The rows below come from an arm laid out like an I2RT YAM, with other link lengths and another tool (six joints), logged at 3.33 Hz.
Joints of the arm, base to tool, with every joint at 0 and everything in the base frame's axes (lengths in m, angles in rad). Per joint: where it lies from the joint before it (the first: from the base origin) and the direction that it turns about. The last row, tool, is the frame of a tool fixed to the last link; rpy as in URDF.
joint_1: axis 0 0 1 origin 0 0 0.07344
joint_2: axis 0 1 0 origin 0.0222 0.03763 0.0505
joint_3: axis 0 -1 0 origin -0.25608 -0.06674 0
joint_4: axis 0 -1 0 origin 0.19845 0.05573 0.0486
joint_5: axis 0 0 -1 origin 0.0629 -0.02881 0.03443
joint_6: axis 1 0 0 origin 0.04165 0 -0.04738
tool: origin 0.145 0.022 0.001 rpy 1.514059 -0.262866 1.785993
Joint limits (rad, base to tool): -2.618..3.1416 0..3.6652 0..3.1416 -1.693..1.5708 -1.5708..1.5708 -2.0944..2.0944
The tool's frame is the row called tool.
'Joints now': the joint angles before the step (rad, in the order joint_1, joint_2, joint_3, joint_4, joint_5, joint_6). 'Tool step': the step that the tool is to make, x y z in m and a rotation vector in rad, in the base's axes. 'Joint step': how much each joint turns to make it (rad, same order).
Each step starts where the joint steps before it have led.
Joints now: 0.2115, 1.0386, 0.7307, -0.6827, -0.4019, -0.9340
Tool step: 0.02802, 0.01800, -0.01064, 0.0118, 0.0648, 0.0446
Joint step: 0.0294, 0.2243, 0.0725, 0.0915, -0.0302, 0.0007
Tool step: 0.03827, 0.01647, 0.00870, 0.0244, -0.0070, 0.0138
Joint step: 0.0130, 0.1617, 0.1423, 0.0371, -0.0194, 0.0115
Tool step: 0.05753, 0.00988, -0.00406, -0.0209, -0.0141, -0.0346
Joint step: 0.0042, 0.2114, 0.1858, 0.0435, 0.0405, 0.0229
